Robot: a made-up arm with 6 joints. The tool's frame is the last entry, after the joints.
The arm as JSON. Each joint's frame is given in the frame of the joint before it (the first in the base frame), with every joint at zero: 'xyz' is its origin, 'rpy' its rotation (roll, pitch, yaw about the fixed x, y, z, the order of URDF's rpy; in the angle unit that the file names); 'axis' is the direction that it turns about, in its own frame. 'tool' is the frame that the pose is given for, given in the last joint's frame.
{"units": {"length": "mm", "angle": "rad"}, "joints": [
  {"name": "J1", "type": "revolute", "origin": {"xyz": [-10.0, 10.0, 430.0], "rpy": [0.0, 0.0, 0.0]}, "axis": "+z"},
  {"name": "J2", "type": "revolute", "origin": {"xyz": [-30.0, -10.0, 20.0], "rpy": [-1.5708, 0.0, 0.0]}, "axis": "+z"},
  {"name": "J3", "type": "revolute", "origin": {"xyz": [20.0, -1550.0, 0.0], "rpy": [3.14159, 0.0, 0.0]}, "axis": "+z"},
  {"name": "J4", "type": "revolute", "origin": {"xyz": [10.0, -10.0, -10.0], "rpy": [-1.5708, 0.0, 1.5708]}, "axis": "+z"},
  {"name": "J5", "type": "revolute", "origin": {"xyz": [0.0, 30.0, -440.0], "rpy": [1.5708, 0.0, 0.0]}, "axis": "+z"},
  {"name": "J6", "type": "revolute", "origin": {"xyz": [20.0, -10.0, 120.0], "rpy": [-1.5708, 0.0, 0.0]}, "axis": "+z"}
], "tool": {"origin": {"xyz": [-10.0, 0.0, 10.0], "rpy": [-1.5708, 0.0, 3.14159]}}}
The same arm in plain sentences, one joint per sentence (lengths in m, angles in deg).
The arm has six revolute joints in a row. What follows holds with every joint at zero, and every direction is one of the base frame's.
The first joint lies 0.0100 m along -x and 0.0100 m along +y and 0.4300 m along +z from the base frame's origin and rotates about +z.
The second joint lies 0.0300 m along -x and 0.0100 m along -y and 0.0200 m along +z from the first joint and rotates about +y.
The third joint lies 0.0200 m along +x and 1.5500 m along +z from the second joint and rotates about -y.
The fourth joint lies 0.0100 m along +x and 0.0100 m along +y and 0.0100 m along -z from the third joint and rotates about -x.
The fifth joint lies 0.4400 m along +x and 0.0300 m along +y from the fourth joint and rotates about -y.
The sixth joint lies 0.0100 m along +x and 0.1200 m along -y and 0.0200 m along +z from the fifth joint and rotates about -x.
The tool frame, which is the frame that the pose is given for, lies 0.0100 m along -x and 0.0100 m along -z from the sixth joint; its axes are the base frame's turned by roll 90.00, pitch 90.00 and yaw 0.00 deg (as in URDF: about the fixed x, then y, then z).

